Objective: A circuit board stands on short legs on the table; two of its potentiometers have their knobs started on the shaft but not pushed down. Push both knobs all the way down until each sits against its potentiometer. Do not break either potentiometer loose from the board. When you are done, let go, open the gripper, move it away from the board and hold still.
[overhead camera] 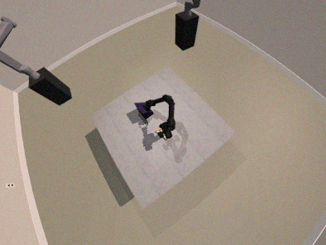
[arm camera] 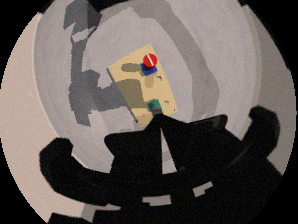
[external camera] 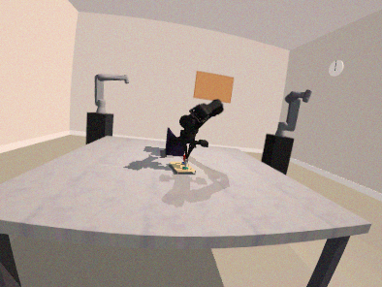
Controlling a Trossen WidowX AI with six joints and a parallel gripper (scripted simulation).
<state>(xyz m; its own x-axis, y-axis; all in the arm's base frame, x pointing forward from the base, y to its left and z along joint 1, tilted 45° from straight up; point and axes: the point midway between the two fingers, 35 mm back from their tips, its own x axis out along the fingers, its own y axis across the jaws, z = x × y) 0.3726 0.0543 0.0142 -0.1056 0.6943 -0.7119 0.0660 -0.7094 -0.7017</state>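
The red knob lies 8 cm behind my gripper tip, 2 cm below it and 1 cm to the right of it.
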